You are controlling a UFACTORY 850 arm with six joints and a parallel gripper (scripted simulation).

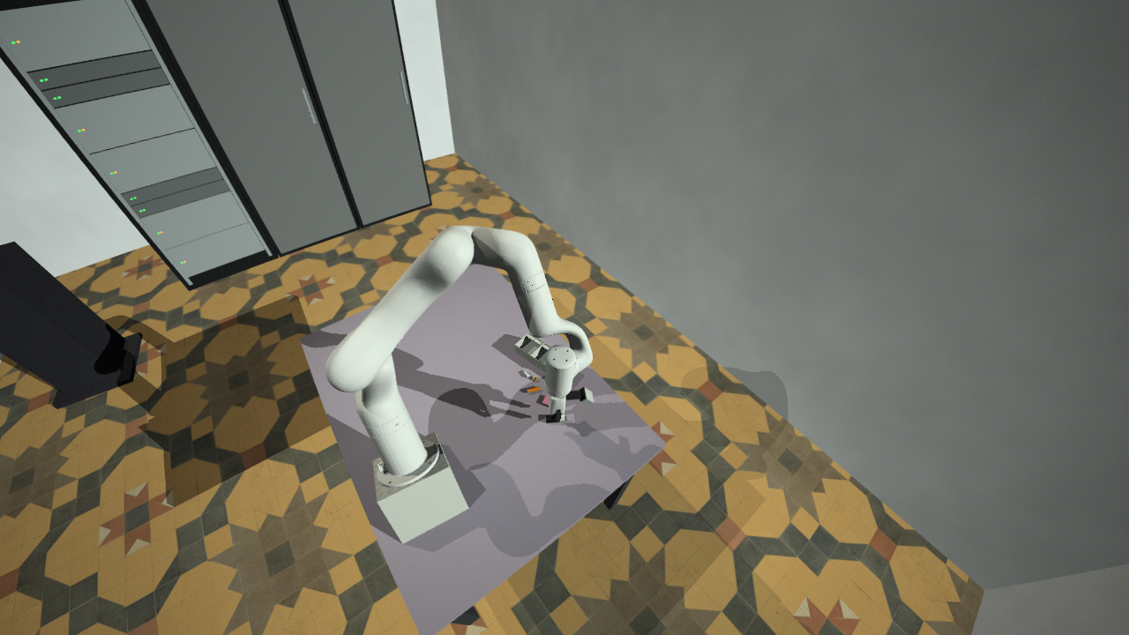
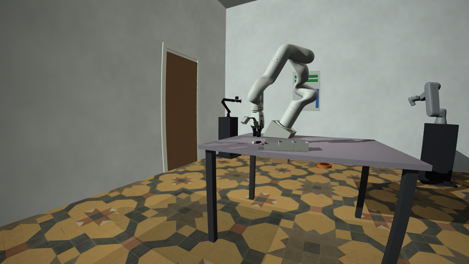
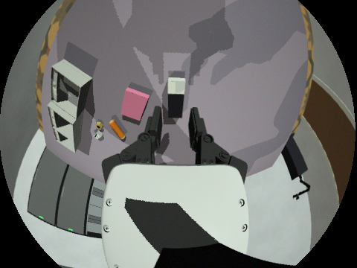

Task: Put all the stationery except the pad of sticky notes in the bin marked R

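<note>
My gripper is now 10 mm short of the eraser and 60 mm above it. Round my hand: pink sticky-note pad: 20 mm ahead, 70 mm to the left, 60 mm below; orange cylinder: 10 mm behind, 140 mm to the left, 60 mm below; ring-like thing: 20 mm ahead, 180 mm to the left, 60 mm below.
</note>
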